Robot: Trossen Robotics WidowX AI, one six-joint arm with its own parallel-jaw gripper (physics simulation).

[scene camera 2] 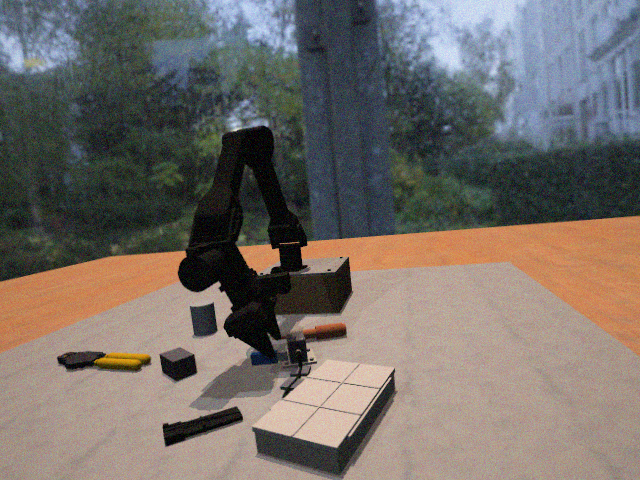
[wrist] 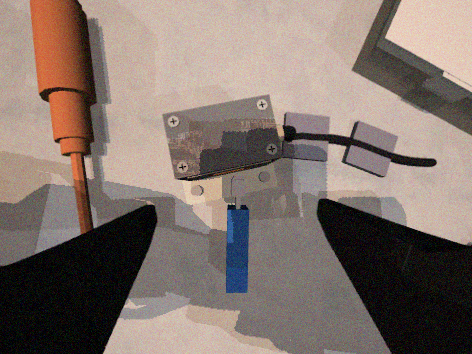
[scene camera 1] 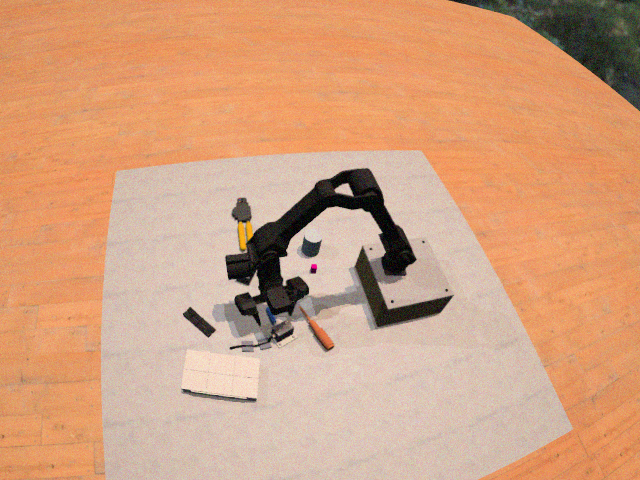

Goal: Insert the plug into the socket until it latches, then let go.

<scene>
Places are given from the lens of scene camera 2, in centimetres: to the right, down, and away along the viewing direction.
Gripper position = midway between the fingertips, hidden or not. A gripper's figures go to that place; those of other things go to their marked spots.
my gripper [scene camera 2: 276,348]: -8, 19, 68
dark cube [scene camera 2: 178,363]: -24, 21, 64
socket [scene camera 2: 296,342]: -4, 18, 66
white tiled block [scene camera 2: 323,421]: 0, 20, 42
black bar [scene camera 2: 173,433]: -18, 24, 46
The marked spots on the black bar and the dark cube are 19 cm apart.
</scene>
